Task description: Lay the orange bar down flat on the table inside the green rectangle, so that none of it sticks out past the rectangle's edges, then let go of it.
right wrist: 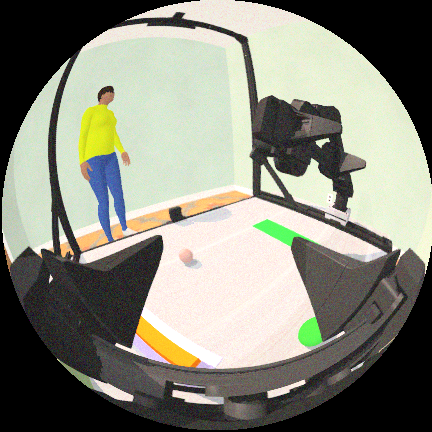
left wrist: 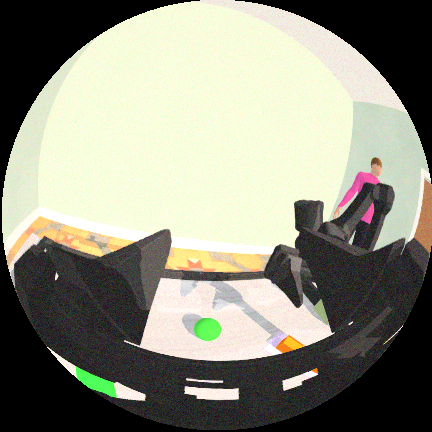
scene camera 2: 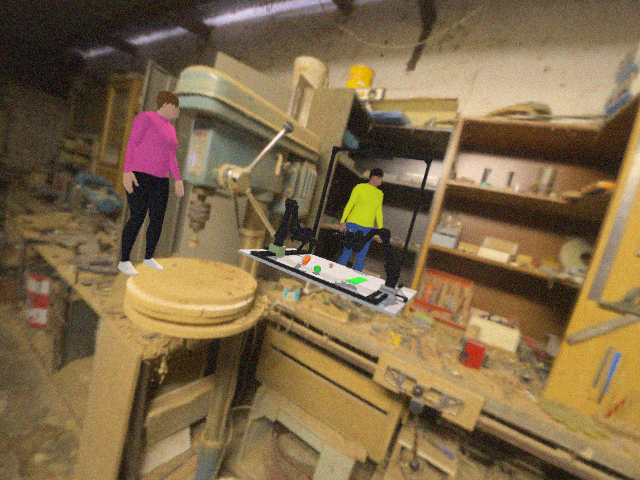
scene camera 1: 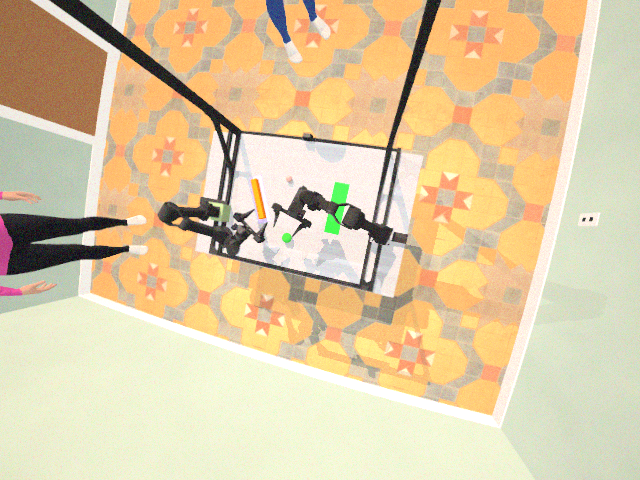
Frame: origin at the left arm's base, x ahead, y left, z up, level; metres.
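Seen in the pictures: left gripper, fingertip midpoint: [right wrist: 356, 149] [left wrist: 237, 235] [scene camera 2: 335, 238] [scene camera 1: 282, 232]; right gripper, fingertip midpoint: [right wrist: 229, 243] [scene camera 2: 319, 242] [scene camera 1: 260, 215]; left arm's base at its link origin: [right wrist: 339, 207] [scene camera 2: 390, 286] [scene camera 1: 382, 234]; right arm's base at its link origin: [scene camera 2: 278, 245] [scene camera 1: 214, 211].
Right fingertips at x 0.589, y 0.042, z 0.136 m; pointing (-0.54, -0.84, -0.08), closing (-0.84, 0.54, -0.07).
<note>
Pixels of each thing's top centre, then the offset from my right fingertips to it.
- orange bar at its top centre: [right wrist: 135, 321] [left wrist: 315, 357] [scene camera 1: 257, 198] [scene camera 2: 307, 258] dx +0.123, dy -0.083, dz -0.166 m
- green ball at its top centre: [right wrist: 321, 324] [left wrist: 210, 323] [scene camera 1: 285, 238] [scene camera 2: 318, 265] dx -0.096, dy +0.094, dz -0.145 m
- small pink ball at its top centre: [right wrist: 184, 249] [scene camera 1: 288, 178] [scene camera 2: 331, 263] dx -0.033, dy -0.226, dz -0.164 m
The orange bar [scene camera 1: 258, 198] [scene camera 2: 306, 259] [left wrist: 291, 344] [right wrist: 167, 343] lies at the left of the table in scene camera 1, with white and lavender strips along its sides. It is outside the green rectangle [scene camera 1: 339, 192] [scene camera 2: 356, 280] [left wrist: 95, 382] [right wrist: 280, 232], which lies to the right, partly hidden by the left arm. My right gripper [scene camera 1: 259, 217] [right wrist: 229, 243] is open and empty, near the bar's lower end in scene camera 1. My left gripper [scene camera 1: 284, 230] [left wrist: 237, 235] is open and empty between bar and rectangle. Finger heights above the table are unclear.
A green ball [scene camera 1: 286, 237] [scene camera 2: 317, 269] [left wrist: 207, 329] [right wrist: 310, 332] lies close to the left fingers in scene camera 1. A small pink ball [scene camera 1: 288, 179] [scene camera 2: 330, 265] [right wrist: 186, 256] lies right of the bar's upper end. A pale green block [scene camera 1: 223, 211] [scene camera 2: 277, 250] is at the left. Black frame posts border the table.
</note>
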